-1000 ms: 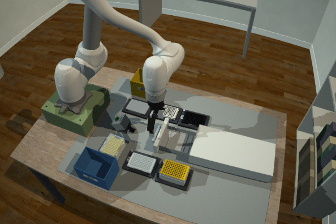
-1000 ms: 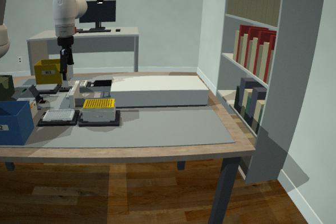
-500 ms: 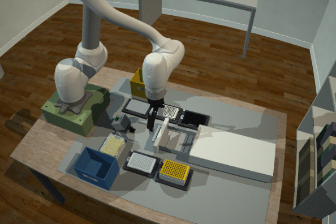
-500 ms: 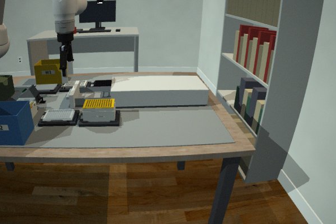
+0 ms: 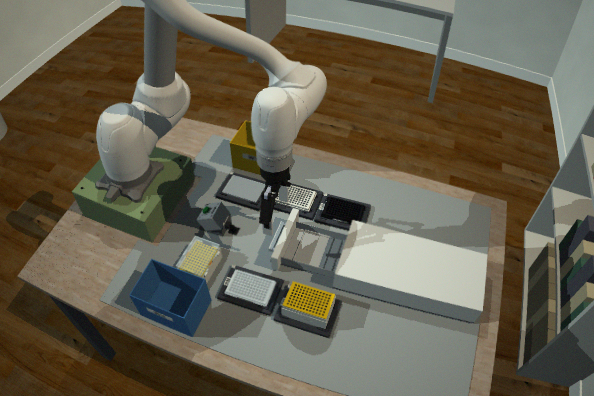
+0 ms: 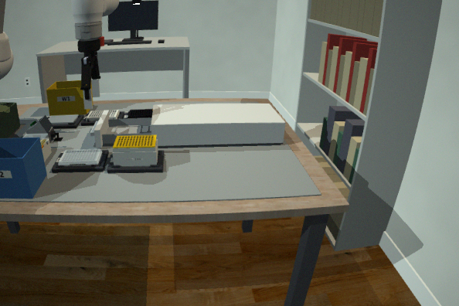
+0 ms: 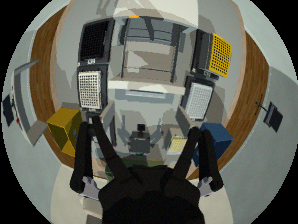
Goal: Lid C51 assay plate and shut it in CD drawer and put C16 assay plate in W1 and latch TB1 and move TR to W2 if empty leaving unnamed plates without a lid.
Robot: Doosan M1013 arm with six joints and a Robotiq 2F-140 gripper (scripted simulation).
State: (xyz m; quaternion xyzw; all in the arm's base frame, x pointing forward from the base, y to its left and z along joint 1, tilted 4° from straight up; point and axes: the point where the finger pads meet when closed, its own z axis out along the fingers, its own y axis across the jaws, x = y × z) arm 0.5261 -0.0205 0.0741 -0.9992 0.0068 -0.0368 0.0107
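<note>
The grey plate lid lies 18 cm behind my hand, 17 cm to the left of it and 13 cm below it. Also, from my hand: green key DONE 24 cm behind, 1 cm to the left, 8 cm below; tip rack TR 15 cm ahead, 20 cm to the right, 10 cm below; cooler drawer 16 cm ahead, 12 cm below.
</note>
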